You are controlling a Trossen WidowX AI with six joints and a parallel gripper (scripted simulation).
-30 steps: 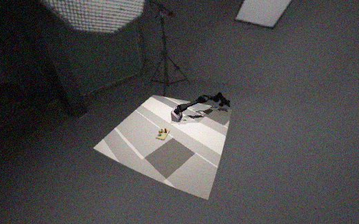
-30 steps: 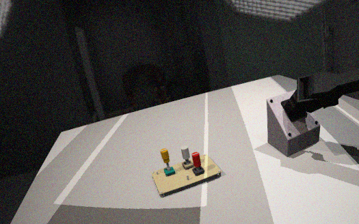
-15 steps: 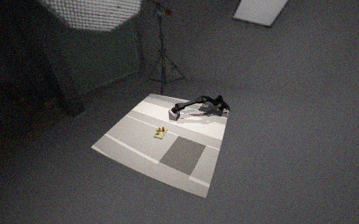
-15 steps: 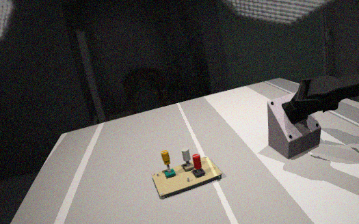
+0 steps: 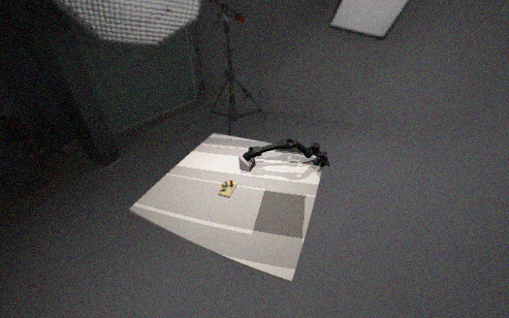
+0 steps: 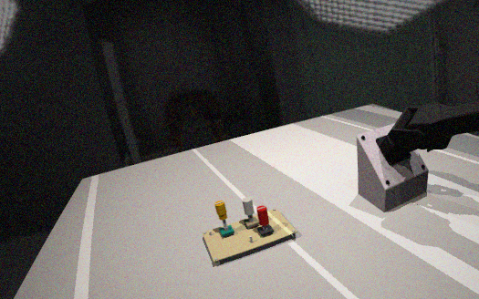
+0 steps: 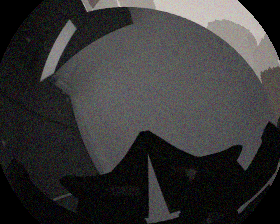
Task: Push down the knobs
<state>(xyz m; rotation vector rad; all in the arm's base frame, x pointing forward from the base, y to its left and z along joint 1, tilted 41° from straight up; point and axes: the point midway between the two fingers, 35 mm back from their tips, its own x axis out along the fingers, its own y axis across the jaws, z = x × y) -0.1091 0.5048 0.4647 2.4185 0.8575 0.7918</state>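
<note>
Now: gripper tip 71 cm to the left of the red knob, 39 cm short of it and 6 cm above it. Also, from my gripper tip: yellow knob: 75 cm to the right, 46 cm ahead, 4 cm below.
</note>
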